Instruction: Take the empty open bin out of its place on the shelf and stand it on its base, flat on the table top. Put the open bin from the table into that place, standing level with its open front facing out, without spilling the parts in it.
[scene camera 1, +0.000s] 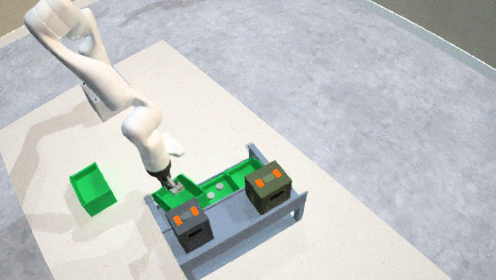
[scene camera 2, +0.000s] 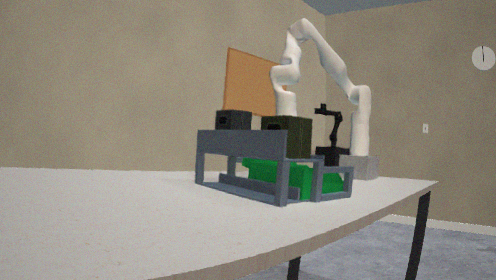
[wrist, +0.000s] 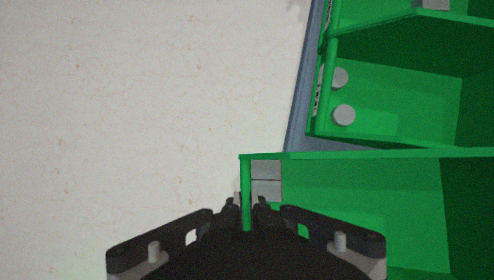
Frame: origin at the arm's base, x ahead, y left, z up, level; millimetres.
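Seen in the pictures: gripper, between the fingertips: (scene camera 1: 166, 186) (wrist: 245, 201); arm's base, origin of its link: (scene camera 2: 358, 155).
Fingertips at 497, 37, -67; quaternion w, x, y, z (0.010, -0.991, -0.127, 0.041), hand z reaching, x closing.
Offsets run from my fingertips to a thing's top centre, as dx, dy, dz. "*": to the spot under its first point.
My gripper (scene camera 1: 174, 188) (wrist: 245, 201) is shut on the front wall of a green open bin {* +43, -13, -10} (scene camera 1: 169, 200) (wrist: 360, 187). Two grey block-shaped parts {* +16, +24, -3} (wrist: 266, 180) lie inside it, just behind that wall. The held bin is at the left place of the blue-grey shelf (scene camera 1: 232, 214) (scene camera 2: 240, 142) (wrist: 296, 125), turned slightly against its neighbours, with its front end out past the shelf's front edge. Its rear is partly hidden under the dark box, and whether its base touches the shelf cannot be told. The other open bin {* -171, -226, -37} (scene camera 1: 91, 184) stands on the table top, left of the shelf, with no parts visible inside.
A green bin with round grey parts {* +77, +129, -31} (scene camera 1: 215, 191) (wrist: 390, 100) sits right beside the held bin, and another green bin {* +64, +243, -31} (scene camera 1: 244, 172) is beyond it. A dark grey box {+222, -4, +184} (scene camera 1: 190, 227) (scene camera 2: 233, 120) and an olive box {+223, +227, +159} (scene camera 1: 268, 187) (scene camera 2: 300, 137) stand on the shelf's upper board.
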